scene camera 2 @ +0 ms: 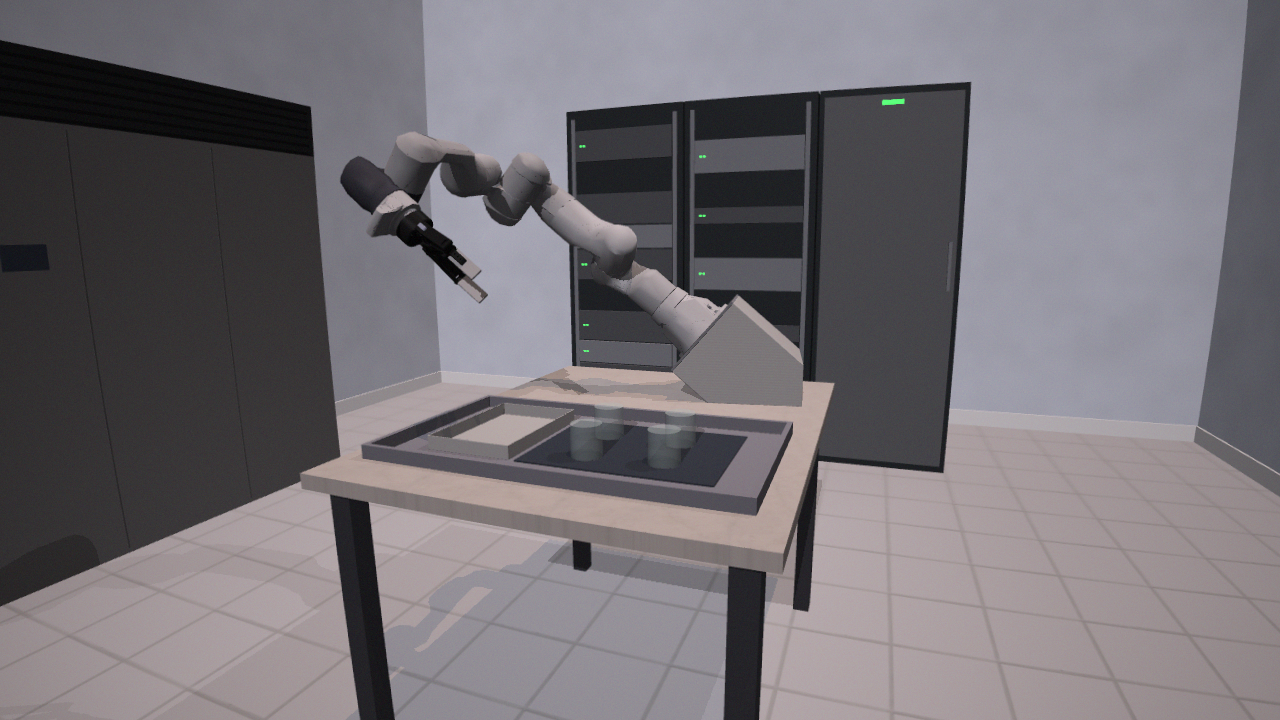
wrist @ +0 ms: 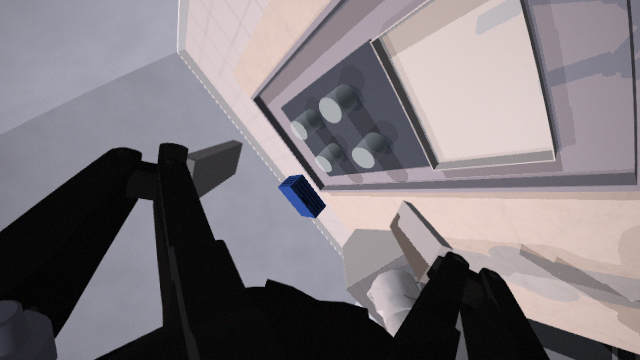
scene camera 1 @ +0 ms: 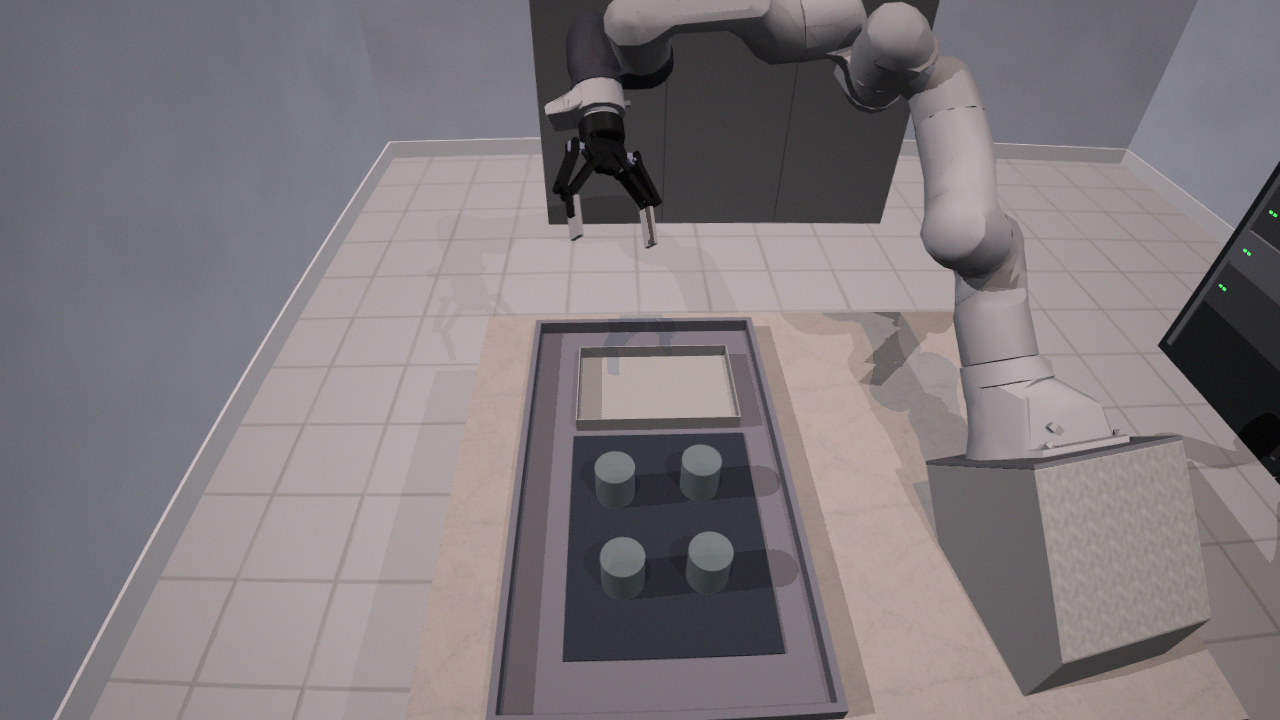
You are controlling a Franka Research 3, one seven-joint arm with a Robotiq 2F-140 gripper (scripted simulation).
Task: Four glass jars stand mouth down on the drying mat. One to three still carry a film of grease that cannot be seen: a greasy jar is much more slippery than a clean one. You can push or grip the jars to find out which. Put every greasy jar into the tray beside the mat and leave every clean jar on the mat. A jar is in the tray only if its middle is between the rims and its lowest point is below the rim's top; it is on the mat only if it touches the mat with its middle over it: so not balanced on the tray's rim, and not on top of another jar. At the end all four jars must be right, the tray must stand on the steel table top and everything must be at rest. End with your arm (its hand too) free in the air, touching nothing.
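Here is my gripper (scene camera 1: 615,242), and the same view gives me a shallow tray (scene camera 1: 680,386). From scene camera 2 I can see the tray (scene camera 2: 519,427) as well as my gripper (scene camera 2: 480,287). The wrist view takes in my own gripper (wrist: 319,187), and in it I also find the tray (wrist: 467,83).
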